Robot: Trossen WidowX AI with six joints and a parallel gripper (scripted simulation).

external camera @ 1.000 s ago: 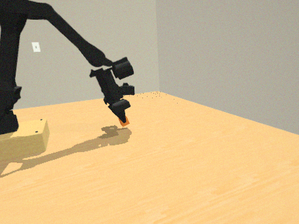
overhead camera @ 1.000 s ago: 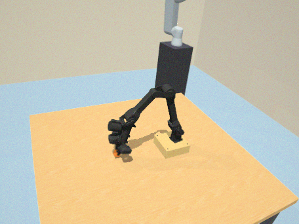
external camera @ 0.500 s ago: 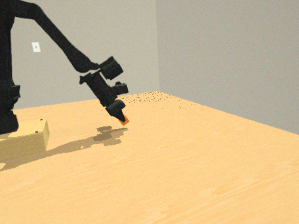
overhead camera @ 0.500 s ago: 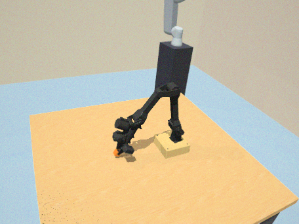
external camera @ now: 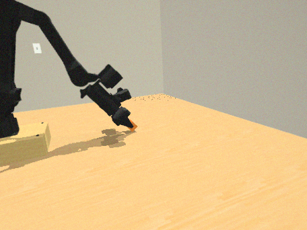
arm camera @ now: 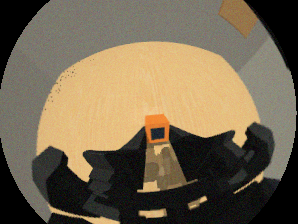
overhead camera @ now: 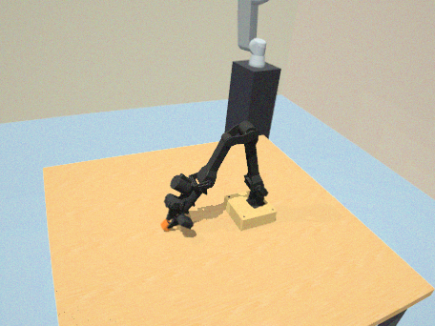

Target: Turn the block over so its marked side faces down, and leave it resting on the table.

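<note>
Right now my gripper tip is 10 mm below the small orange block.
</note>
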